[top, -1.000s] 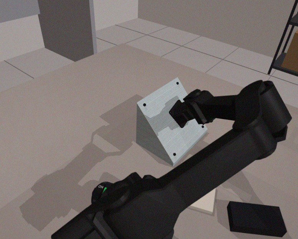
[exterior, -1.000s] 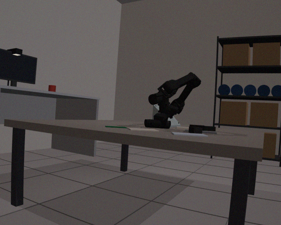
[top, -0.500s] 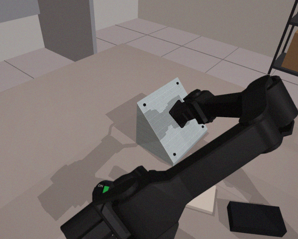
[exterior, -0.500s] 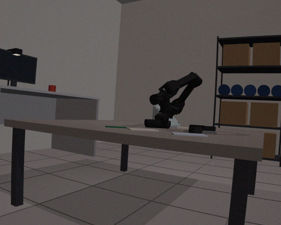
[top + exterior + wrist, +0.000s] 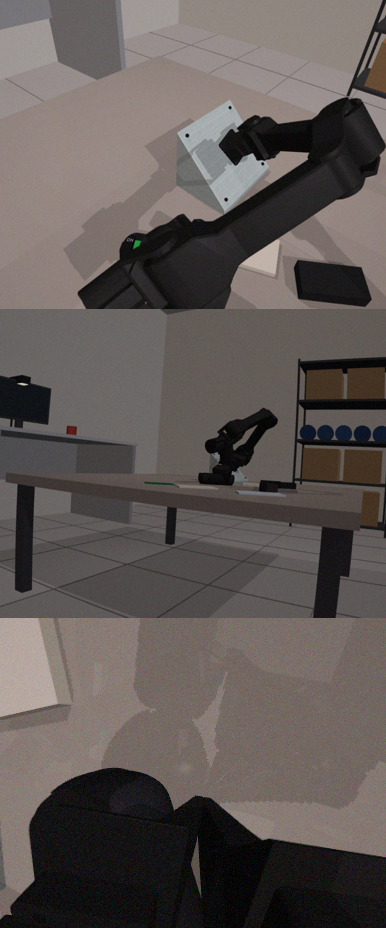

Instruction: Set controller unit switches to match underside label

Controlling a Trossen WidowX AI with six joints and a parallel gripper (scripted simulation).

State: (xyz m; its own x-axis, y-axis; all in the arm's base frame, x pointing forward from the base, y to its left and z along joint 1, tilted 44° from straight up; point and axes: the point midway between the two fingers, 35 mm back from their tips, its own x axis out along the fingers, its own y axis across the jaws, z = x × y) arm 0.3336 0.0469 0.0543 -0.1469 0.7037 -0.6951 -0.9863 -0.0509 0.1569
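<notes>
Right now the beige square tile is 140 mm behind my gripper tip and 70 mm to the left of it. Round my gripper tip: black block: 210 mm to the left, 150 mm behind, 10 mm above; pale sheet: 310 mm ahead, 190 mm to the left; thin green strip: 240 mm ahead, 210 mm to the right, 10 mm below.
</notes>
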